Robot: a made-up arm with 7 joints.
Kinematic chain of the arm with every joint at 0, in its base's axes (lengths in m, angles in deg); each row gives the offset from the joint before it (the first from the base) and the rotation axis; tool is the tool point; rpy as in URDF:
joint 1: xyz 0 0 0.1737 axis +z
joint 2: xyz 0 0 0 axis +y
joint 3: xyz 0 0 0.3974 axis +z
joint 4: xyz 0.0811 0 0 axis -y
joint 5: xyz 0.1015 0 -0.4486 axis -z
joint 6: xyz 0 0 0 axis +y
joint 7: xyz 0.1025 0 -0.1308 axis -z
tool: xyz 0 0 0 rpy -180 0 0
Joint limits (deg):
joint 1: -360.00..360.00
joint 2: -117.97..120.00
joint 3: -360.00..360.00
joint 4: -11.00..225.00
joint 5: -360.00..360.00
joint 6: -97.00..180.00
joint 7: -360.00..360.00
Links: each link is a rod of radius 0.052 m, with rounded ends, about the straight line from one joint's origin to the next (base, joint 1, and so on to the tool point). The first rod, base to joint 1, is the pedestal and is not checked.
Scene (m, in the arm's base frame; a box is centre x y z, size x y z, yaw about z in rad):
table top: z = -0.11
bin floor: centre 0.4 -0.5 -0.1 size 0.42 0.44 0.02 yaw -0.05
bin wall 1: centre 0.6 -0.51 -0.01 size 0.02 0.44 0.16 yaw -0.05
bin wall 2: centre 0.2 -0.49 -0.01 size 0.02 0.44 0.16 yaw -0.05
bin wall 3: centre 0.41 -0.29 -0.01 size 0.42 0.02 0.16 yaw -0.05
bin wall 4: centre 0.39 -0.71 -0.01 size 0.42 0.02 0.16 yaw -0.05
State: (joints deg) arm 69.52 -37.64 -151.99 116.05 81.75 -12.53 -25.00
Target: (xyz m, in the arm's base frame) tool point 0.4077 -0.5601 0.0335
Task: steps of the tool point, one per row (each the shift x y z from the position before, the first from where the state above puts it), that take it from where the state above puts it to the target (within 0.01 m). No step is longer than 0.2 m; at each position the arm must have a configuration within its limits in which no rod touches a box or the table.
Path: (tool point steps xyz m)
1: 0.1753 0.0122 -0.0543
2: 0.1674 0.0594 -0.0509
3: 0.1418 0.1013 -0.0480
4: 0.1021 0.1313 -0.0461
5: 0.0006 -0.0097 -0.1055
6: -0.0007 0.0097 -0.1079

